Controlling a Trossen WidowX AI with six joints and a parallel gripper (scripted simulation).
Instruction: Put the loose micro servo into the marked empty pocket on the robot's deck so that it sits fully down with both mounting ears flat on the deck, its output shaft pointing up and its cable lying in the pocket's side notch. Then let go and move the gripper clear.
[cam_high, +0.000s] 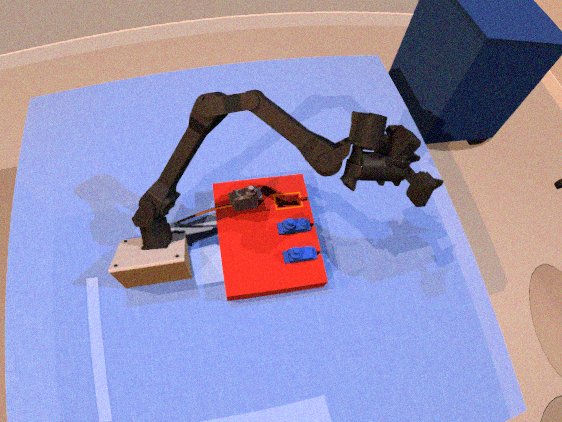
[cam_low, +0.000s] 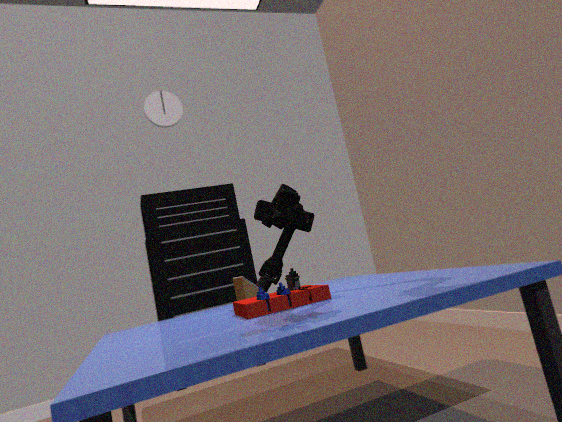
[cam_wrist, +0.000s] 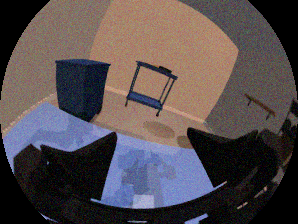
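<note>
Now: the red deck 390 mm behind my gripper tip, 30 mm to the right of it and 250 mm below it.
</note>
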